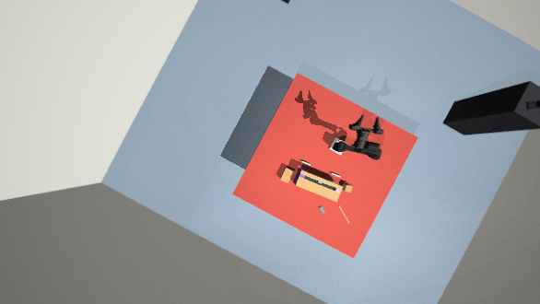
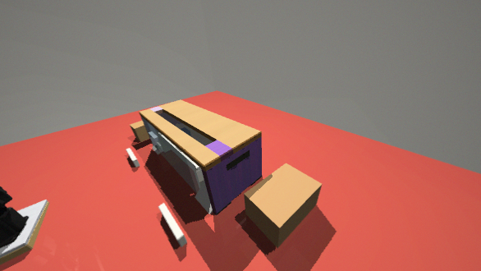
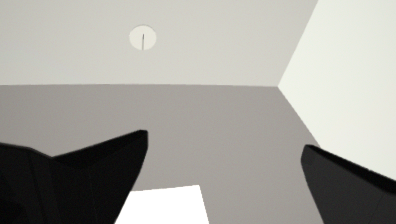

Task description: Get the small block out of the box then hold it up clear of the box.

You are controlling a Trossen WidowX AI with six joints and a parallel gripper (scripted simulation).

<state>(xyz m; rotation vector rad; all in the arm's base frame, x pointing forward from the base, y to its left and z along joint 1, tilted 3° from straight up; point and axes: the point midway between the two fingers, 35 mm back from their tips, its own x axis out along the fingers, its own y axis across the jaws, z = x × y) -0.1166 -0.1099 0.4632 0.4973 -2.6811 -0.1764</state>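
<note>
Right now my gripper tip is 500 mm short of the box, 440 mm above it and 80 mm to the right of it. Also, from my gripper tip: thin tan stick (660 mm ahead, 490 mm below, 470 mm to the left); then tan block (470 mm below, 440 mm ahead, 360 mm to the left).
</note>
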